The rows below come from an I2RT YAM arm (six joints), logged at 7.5 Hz.
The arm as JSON. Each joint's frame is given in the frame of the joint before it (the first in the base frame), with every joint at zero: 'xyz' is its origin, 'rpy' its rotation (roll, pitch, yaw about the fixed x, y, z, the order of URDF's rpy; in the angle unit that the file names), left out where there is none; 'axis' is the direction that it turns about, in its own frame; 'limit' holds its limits. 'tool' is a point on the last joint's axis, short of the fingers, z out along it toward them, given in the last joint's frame.
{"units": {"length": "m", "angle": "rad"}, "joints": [
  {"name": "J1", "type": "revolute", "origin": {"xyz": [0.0, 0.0, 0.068]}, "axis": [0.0, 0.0, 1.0], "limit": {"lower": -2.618, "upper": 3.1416}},
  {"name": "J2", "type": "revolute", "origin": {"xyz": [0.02, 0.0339, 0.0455]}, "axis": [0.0, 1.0, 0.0], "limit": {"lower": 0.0, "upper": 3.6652}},
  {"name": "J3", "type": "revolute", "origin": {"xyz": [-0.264, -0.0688, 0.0]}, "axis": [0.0, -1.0, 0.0], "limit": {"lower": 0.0, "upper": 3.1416}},
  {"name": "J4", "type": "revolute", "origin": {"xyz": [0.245, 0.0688, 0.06]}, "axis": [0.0, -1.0, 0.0], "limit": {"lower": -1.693, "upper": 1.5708}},
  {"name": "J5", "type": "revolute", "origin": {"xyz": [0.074, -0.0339, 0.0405]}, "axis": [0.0, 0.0, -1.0], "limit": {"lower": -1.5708, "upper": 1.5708}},
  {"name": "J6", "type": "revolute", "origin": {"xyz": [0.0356, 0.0, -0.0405]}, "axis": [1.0, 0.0, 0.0], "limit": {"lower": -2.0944, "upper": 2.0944}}
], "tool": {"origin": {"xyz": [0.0, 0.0, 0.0], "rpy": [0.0, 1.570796, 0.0]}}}
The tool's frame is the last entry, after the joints.
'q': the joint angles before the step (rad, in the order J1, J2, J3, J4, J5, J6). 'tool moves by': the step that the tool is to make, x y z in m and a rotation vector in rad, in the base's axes. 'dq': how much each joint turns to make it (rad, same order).
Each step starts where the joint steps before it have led.
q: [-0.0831, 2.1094, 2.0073, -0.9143, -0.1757, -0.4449]
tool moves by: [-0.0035, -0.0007, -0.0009, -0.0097, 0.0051, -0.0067]
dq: [-0.0013, -0.0150, -0.0254, 0.0060, 0.0114, -0.0007]
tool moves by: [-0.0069, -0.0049, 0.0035, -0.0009, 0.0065, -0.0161]
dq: [-0.0118, -0.0256, -0.0233, -0.0081, 0.0035, 0.0029]
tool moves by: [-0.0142, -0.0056, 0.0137, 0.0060, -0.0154, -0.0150]
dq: [-0.0164, -0.0604, -0.0379, -0.0073, -0.0072, 0.0028]
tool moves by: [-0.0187, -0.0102, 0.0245, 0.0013, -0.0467, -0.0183]
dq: [-0.0301, -0.0781, -0.0228, -0.0102, -0.0125, -0.0059]
